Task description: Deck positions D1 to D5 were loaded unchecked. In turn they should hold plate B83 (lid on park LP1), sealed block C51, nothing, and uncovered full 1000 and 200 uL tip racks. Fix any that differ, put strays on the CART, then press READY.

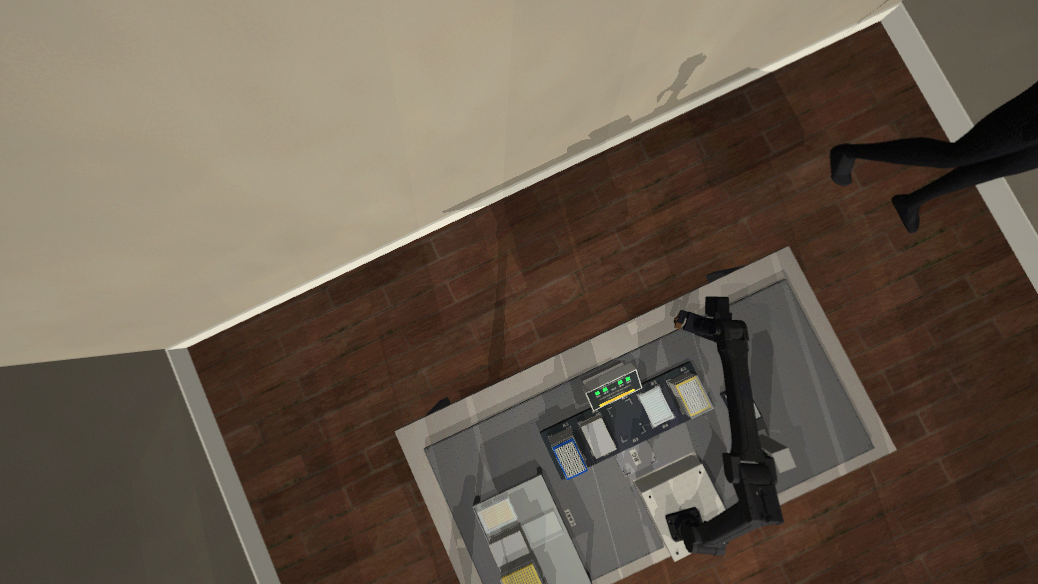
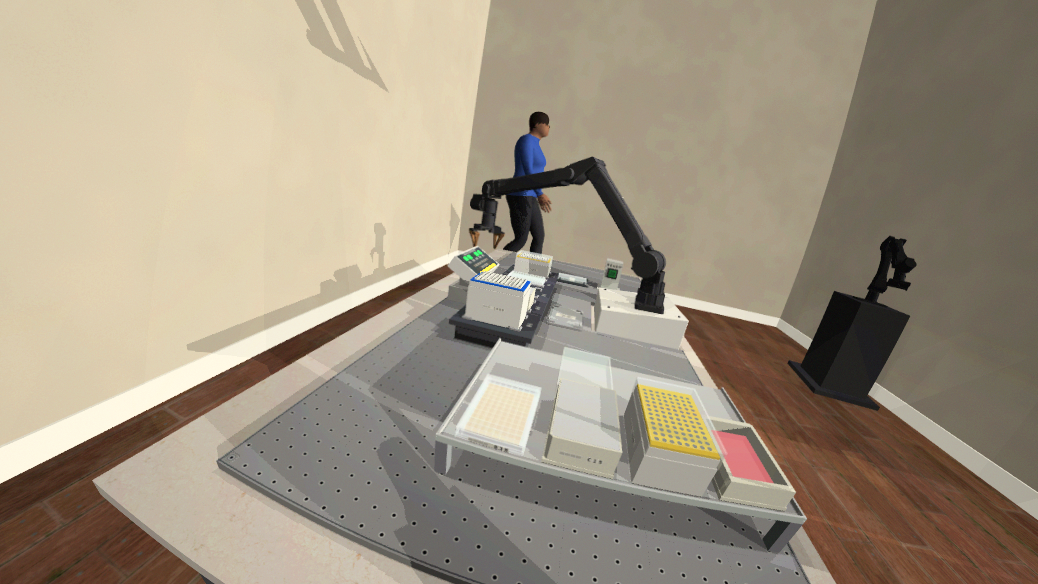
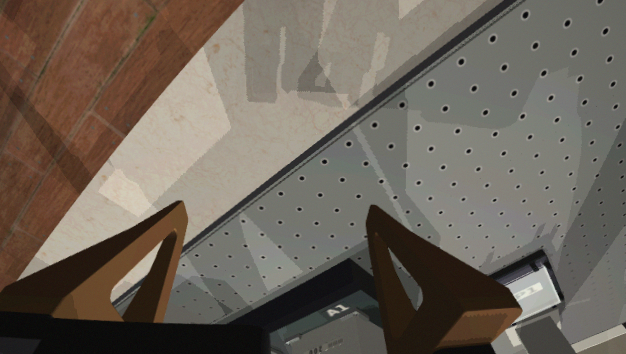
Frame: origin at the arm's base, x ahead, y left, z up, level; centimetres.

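Where they show: gripper, fingertip midpoint: [image 1: 686, 324] [image 2: 484, 248] [image 3: 278, 212]; arm's base, link origin: [image 1: 684, 523] [image 2: 648, 306].
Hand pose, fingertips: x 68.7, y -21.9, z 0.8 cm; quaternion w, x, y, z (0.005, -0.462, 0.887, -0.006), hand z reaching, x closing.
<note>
Each offset is from my fingertips to the centre of the thing. "pt": to the spot under its first point.
My gripper [image 1: 677, 320] [image 2: 486, 245] [image 3: 278, 212] is open and empty, pointing down above the table's edge, beyond the deck's A1 end. The dark deck [image 1: 627, 422] [image 2: 487, 332] [image 3: 312, 295] holds a yellow-rimmed tip rack {dx -24.9, dy +6.6, dz +2.2 cm} [image 1: 693, 395] [image 2: 533, 262] at one end, then a white plate or block {dx -27.0, dy +18.9, dz -2.9 cm} [image 1: 656, 405], a bare position, a pale block {dx -31.1, dy +43.3, dz -1.5 cm} [image 1: 598, 435], and a blue-rimmed tip rack {dx -33.2, dy +55.6, dz +1.3 cm} [image 1: 569, 459] [image 2: 499, 301] at the other end. A pale pad {dx -37.2, dy -14.5, dz -7.3 cm} [image 3: 537, 290] with a partly hidden "P1" label lies beyond the right finger. Labels B83 and C51 are unreadable.
A raised shelf [image 1: 558, 559] [image 2: 783, 533] bears a lidded plate {dx -49.2, dy +87.3, dz -1.5 cm} [image 2: 500, 414], a block {dx -59.9, dy +85.5, dz -0.7 cm} [image 2: 584, 435], a yellow rack {dx -70.5, dy +83.7, dz +3.1 cm} [image 2: 678, 424] and a red-bottomed trough {dx -81.2, dy +82.0, dz -1.2 cm} [image 2: 747, 457]. A lit console {pt dx -15.2, dy +33.7, dz +3.1 cm} [image 1: 613, 390] [image 2: 475, 260] stands behind the deck. A green-button box {pt dx -53.8, dy -12.5, dz -0.5 cm} [image 2: 612, 273] stands beyond the arm's base [image 2: 638, 323].
</note>
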